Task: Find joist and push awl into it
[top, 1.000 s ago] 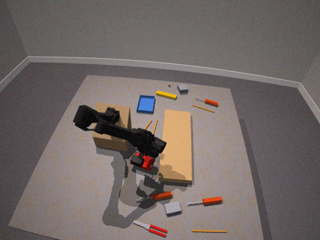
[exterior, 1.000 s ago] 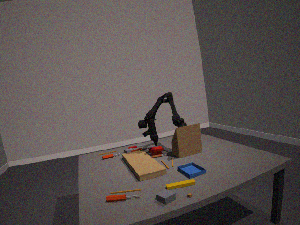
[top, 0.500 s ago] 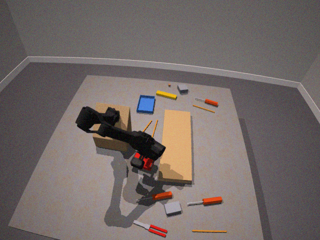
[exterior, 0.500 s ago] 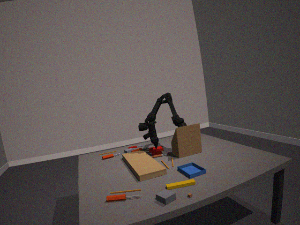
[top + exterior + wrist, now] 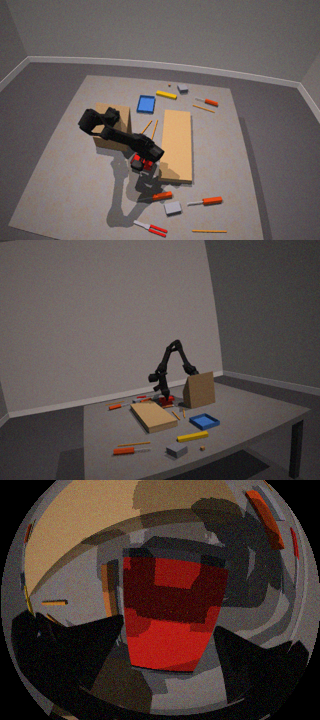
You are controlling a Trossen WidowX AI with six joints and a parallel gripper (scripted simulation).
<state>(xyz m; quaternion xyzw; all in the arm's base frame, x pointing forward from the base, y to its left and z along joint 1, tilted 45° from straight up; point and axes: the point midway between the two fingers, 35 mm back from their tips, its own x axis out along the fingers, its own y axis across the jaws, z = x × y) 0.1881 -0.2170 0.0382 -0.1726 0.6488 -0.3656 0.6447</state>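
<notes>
My gripper tip is 10 mm past the red stud finder and 30 mm above it. The rest, counted from my gripper tip: awl (10 mm behind, 80 mm to the left, 30 mm below); then blue tray (50 mm behind, 500 mm to the left, 30 mm below); then yellow bar (90 mm ahead, 630 mm to the left, 30 mm below).
</notes>
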